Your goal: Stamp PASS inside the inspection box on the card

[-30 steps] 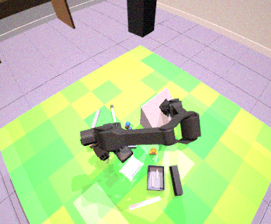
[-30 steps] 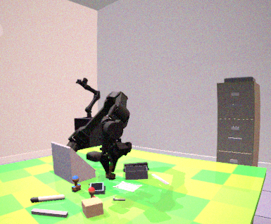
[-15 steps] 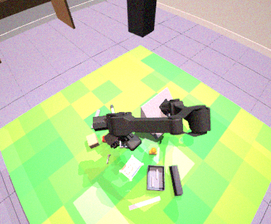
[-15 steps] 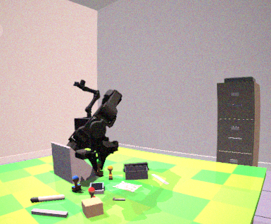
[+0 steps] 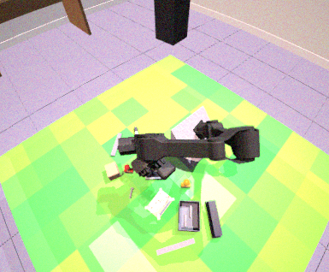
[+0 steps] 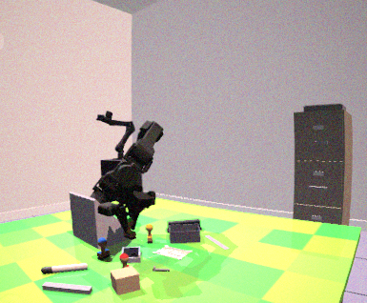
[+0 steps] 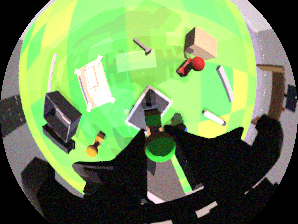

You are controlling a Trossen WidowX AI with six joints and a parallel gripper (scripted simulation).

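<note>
My gripper tip is 80 mm above the dark ink pad. Round my gripper tip: tan box 120 mm ahead, 150 mm to the right, 70 mm below; white card 90 mm ahead, 100 mm to the left, 90 mm below; dark tray 50 mm ahead, 230 mm to the left, 80 mm below.
</note>
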